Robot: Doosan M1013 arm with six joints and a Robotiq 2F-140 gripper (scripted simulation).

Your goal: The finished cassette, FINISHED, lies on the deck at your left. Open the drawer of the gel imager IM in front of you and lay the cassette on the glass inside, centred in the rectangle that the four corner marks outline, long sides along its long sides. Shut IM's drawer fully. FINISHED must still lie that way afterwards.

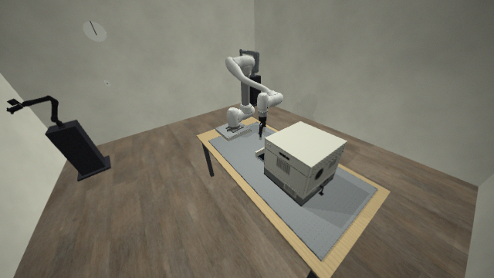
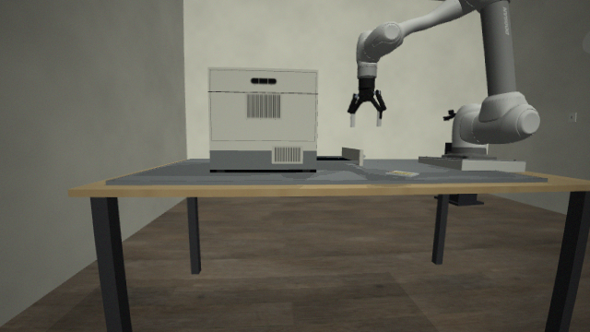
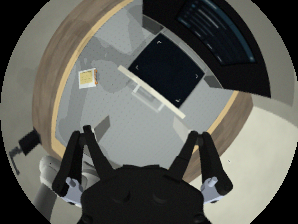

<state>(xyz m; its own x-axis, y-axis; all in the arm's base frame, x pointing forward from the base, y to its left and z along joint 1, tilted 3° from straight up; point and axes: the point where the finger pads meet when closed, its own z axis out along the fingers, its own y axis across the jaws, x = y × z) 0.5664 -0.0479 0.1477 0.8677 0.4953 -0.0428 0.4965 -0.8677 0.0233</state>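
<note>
Right now the cassette FINISHED is 270 mm to the left of my hand, 200 mm below it and 20 mm behind it.
</note>
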